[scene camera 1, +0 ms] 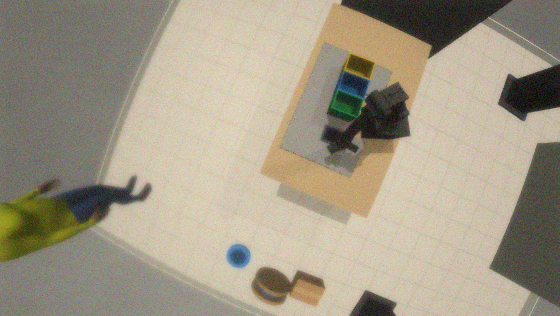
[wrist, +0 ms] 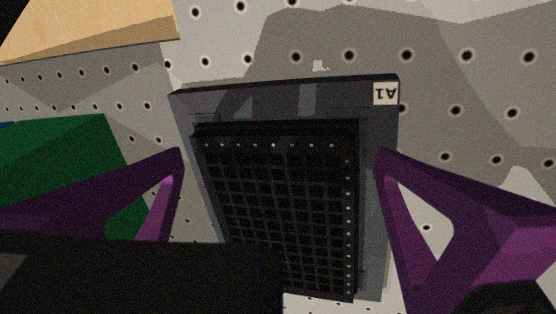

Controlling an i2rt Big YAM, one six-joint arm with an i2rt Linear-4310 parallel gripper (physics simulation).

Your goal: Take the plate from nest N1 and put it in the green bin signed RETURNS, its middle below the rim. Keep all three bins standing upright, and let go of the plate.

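Frame: origin at the arm's base, x ahead, y left, z up, level; metres.
Seen in the pictures: gripper, fingertip midpoint: point(wrist: 278, 158); arm's base, link origin: point(scene camera 1: 390, 118).
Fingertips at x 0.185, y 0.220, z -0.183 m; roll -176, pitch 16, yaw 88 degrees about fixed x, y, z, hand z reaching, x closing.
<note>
Pixels of each thing's top centre, then the offset from my fingertips to it. Level surfaces: height alone.
- black well plate, top centre: point(wrist: 281, 232) point(scene camera 1: 334, 135) dy +0.000, dx +0.050, dz +0.001 m
- dark grey nest, top centre: point(wrist: 286, 219) point(scene camera 1: 334, 135) dy +0.000, dx +0.050, dz -0.010 m
- green bin, top centre: point(scene camera 1: 347, 103) dy -0.188, dx +0.089, dz +0.155 m
- blue bin, top centre: point(scene camera 1: 354, 84) dy -0.318, dx +0.105, dz +0.155 m
- yellow bin, top centre: point(scene camera 1: 360, 66) dy -0.448, dx +0.121, dz +0.155 m
- grey perforated board, surface height: dz -0.025 m
- wooden table, surface height: dz -0.038 m
A black well plate point(wrist: 285, 200) with a grid of wells sits in a dark grey nest point(wrist: 280, 102) in the wrist view; the nest carries a label reading A1. My gripper point(wrist: 278, 158) point(scene camera 1: 342, 145) is open, its purple fingers on either side of the plate and apart from it, with nothing held. The green bin point(scene camera 1: 346, 104) point(wrist: 60, 150) stands upright beside the nest, at the left in the wrist view. The blue bin point(scene camera 1: 354, 85) and the yellow bin point(scene camera 1: 359, 66) stand upright in a row with it. The plate's near part is hidden behind a black part in the wrist view.
The bins stand on a grey perforated board point(scene camera 1: 305, 130) point(wrist: 325, 30) on a wooden table point(scene camera 1: 380, 200) point(wrist: 90, 25). The arm's base is close beside the green and blue bins. A person point(scene camera 1: 45, 215) in yellow is at the left, off the table.
</note>
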